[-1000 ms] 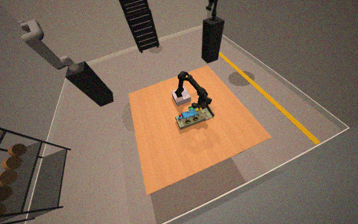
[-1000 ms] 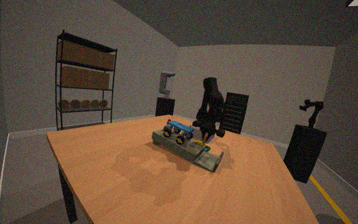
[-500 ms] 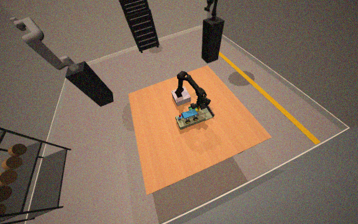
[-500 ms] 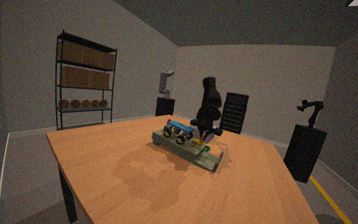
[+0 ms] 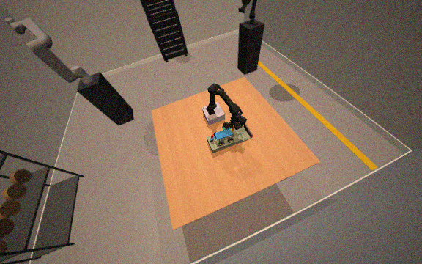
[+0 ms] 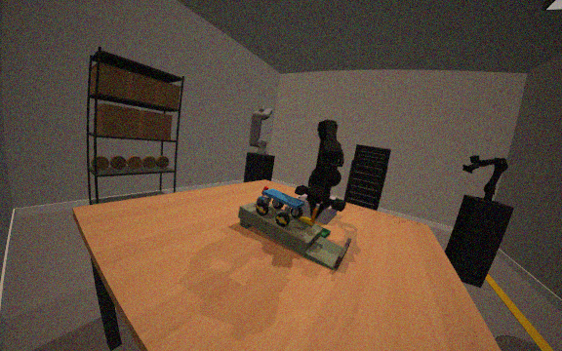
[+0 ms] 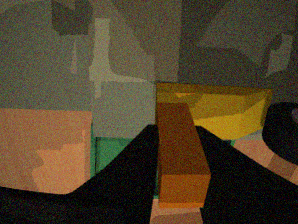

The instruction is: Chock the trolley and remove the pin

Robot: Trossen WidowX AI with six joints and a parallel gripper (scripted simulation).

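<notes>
Now: gripper tip 20 mm to the left of the yellow chock and 10 mm above it. Round my gripper tip: green tray: 100 mm below, 80 mm behind, 10 mm to the right; then grey-green ramp: 120 mm to the right, 50 mm below, 50 mm ahead; then trolley: 120 mm to the right, 50 mm ahead, 20 mm above.
</notes>
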